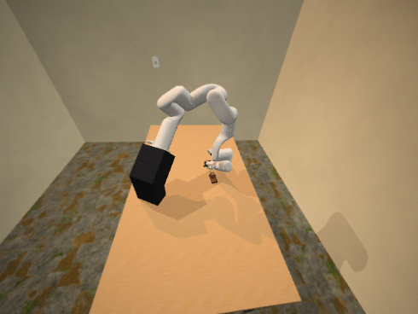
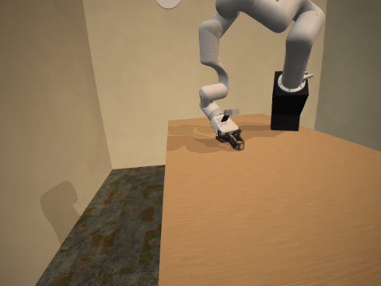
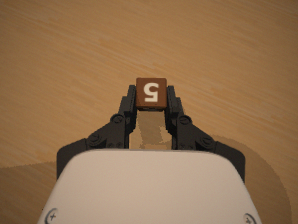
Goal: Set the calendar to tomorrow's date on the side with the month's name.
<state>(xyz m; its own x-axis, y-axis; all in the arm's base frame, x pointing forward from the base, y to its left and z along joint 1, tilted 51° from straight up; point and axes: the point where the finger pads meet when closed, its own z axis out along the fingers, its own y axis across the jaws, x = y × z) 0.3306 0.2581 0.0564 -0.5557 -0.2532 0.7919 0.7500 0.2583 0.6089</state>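
Now: the brown digit cube 10 mm to the left of my hand, 10 mm below it and 10 mm behind it.
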